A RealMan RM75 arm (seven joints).
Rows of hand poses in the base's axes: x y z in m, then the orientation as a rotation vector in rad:
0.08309 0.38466 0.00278 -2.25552 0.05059 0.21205
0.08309 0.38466 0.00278 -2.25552 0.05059 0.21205
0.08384 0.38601 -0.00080 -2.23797 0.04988 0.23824
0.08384 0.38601 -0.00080 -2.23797 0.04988 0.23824
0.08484 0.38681 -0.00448 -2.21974 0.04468 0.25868
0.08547 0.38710 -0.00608 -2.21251 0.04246 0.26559
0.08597 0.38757 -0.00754 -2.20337 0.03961 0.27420
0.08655 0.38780 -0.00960 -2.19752 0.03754 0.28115
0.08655 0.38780 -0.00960 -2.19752 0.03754 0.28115
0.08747 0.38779 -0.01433 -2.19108 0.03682 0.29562
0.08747 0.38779 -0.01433 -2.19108 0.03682 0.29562
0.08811 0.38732 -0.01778 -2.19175 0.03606 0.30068
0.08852 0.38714 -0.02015 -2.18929 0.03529 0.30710
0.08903 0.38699 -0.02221 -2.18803 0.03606 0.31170
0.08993 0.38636 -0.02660 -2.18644 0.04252 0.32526
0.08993 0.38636 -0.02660 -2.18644 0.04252 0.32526
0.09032 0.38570 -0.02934 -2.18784 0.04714 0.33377
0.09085 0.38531 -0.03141 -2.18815 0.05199 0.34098
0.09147 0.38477 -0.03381 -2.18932 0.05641 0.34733
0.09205 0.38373 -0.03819 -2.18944 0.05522 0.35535
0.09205 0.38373 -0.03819 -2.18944 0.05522 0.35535
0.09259 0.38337 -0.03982 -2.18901 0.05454 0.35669
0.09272 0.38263 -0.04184 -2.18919 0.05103 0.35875
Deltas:
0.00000 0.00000 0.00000 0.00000 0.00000 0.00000
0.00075 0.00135 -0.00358 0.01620 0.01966 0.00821
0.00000 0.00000 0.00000 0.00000 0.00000 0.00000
0.00100 0.00080 -0.00368 0.01741 0.01412 0.00944
0.00063 0.00029 -0.00160 0.00696 0.00471 0.00345
0.00050 0.00047 -0.00146 0.00878 0.00587 0.00436
0.00058 0.00023 -0.00206 0.00553 0.00471 0.00351
0.00000 0.00000 0.00000 0.00000 0.00000 0.00000
0.00092 -0.00001 -0.00473 0.00543 0.01066 0.00530
0.00000 0.00000 0.00000 0.00000 0.00000 0.00000
0.00064 -0.00047 -0.00345 -0.00095 0.00330 0.00250
0.00041 -0.00018 -0.00237 0.00203 0.00454 0.00271
0.00051 -0.00015 -0.00206 0.00081 0.00369 0.00105
0.00090 -0.00063 -0.00439 -0.00023 0.01221 0.00033
0.00000 0.00000 0.00000 0.00000 0.00000 0.00000
0.00039 -0.00066 -0.00274 -0.00261 0.00764 0.00006
0.00053 -0.00039 -0.00207 -0.00148 0.00689 -0.00071
0.00062 -0.00054 -0.00240 -0.00223 0.00603 -0.00062
0.00058 -0.00104 -0.00438 -0.00062 0.00530 0.00387
0.00000 0.00000 0.00000 0.00000 0.00000 0.00000
0.00054 -0.00036 -0.00163 0.00040 0.00076 0.00094
0.00013 -0.00074 -0.00202 0.00011 0.00019 0.00329

